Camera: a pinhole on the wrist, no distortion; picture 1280 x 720 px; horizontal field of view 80.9 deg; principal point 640.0 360.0 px. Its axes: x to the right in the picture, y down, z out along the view. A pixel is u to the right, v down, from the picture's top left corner.
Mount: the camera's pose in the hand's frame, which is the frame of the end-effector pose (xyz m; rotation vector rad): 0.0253 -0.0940 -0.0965 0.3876 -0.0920 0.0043
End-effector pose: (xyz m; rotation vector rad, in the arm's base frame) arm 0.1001 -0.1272 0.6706 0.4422 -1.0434 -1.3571
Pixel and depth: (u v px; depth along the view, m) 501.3 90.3 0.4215
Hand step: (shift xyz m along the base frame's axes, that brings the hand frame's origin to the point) -0.3997 0.0613 -0.2230
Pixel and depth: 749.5 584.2 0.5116
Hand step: -0.4459 0.0507 0.1258
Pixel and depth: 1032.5 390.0 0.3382
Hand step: -0.3336 -0.1356 0.0134
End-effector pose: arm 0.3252 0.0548 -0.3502 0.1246 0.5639 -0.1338
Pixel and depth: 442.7 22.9 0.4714
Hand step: -0.0587 -0.4844 0.2423
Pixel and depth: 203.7 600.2 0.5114
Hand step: -0.0742 -0.1632 0.5052
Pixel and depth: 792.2 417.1 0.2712
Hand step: 0.1049 -0.2059 0.0950
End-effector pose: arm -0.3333 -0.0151 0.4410 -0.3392 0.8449 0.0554
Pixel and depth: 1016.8 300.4 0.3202
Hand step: 0.2959 -0.1765 0.0737
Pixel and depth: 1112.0 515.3 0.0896
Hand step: 0.0675 -0.1121 -0.0249
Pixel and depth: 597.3 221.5 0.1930
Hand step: 0.0834 -0.1674 0.0969
